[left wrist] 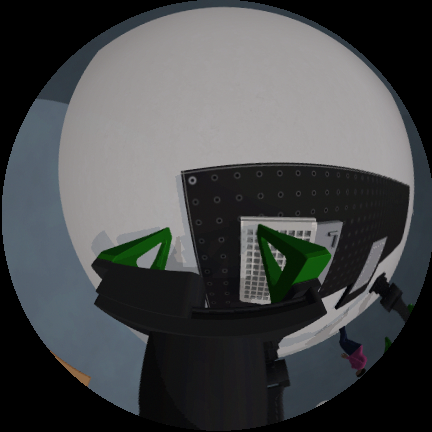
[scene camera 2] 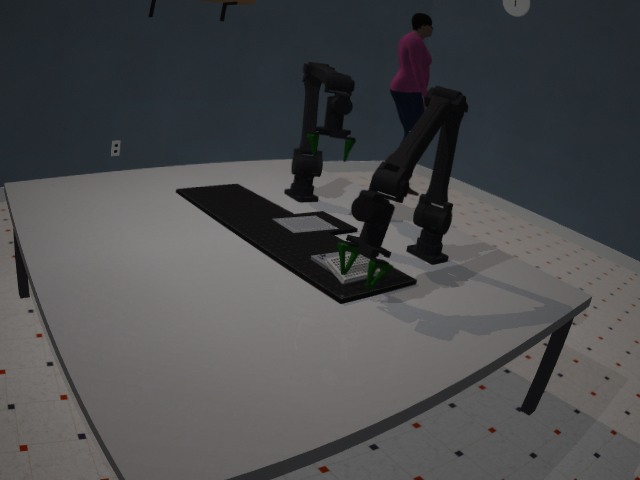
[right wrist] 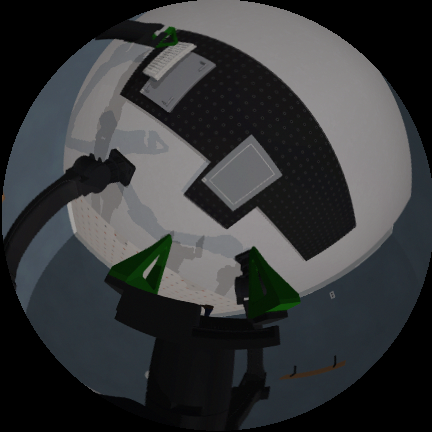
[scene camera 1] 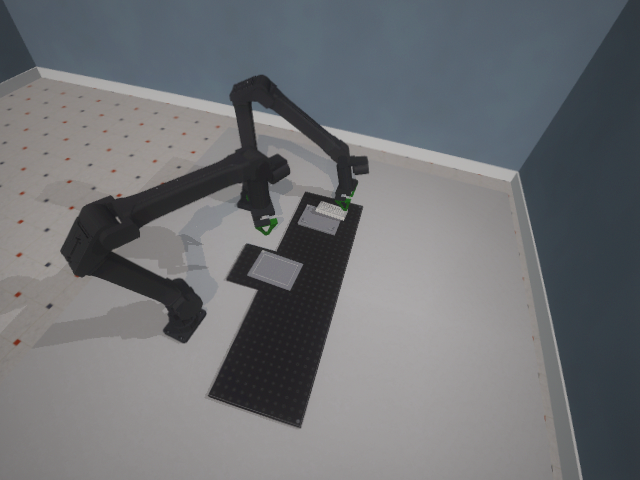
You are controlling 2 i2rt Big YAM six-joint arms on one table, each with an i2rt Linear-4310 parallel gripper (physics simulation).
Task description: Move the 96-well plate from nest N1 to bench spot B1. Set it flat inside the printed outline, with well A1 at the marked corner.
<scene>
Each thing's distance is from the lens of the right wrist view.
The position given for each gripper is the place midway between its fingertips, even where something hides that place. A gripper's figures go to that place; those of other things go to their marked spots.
left gripper (right wrist: 164,40): 0.48 m
right gripper (right wrist: 210,244): 0.14 m
white well plate (right wrist: 166,58): 0.40 m
</scene>
